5 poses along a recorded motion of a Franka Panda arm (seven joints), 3.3 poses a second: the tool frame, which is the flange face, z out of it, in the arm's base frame.
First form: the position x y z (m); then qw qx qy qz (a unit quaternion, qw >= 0).
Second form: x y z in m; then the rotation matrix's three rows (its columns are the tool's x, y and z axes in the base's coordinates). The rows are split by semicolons. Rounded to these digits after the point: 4 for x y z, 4 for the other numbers.
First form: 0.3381 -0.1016 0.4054 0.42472 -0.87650 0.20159 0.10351
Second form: 0.3381 -0.1016 0.4054; 0.8973 -0.4413 -0.0102; -0.2655 -0.5579 0.7863; -0.3527 -0.7028 -0.6178
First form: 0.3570 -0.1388 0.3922 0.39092 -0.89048 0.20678 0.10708
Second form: 0.3570 -0.1388 0.3922; 0.8916 -0.4520 -0.0290; -0.2845 -0.6088 0.7405; -0.3524 -0.6519 -0.6714
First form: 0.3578 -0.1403 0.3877 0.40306 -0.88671 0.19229 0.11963
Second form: 0.3578 -0.1403 0.3877; 0.8974 -0.4374 -0.0571; -0.2446 -0.6011 0.7608; -0.3672 -0.6688 -0.6465
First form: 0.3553 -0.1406 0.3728 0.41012 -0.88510 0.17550 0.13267
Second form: 0.3553 -0.1406 0.3728; 0.9032 -0.4195 -0.0909; -0.2018 -0.6020 0.7726; -0.3788 -0.6794 -0.6284
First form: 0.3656 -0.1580 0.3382 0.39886 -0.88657 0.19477 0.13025
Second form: 0.3656 -0.1580 0.3382; 0.8902 -0.4493 -0.0756; -0.2415 -0.6059 0.7580; -0.3863 -0.6565 -0.6479
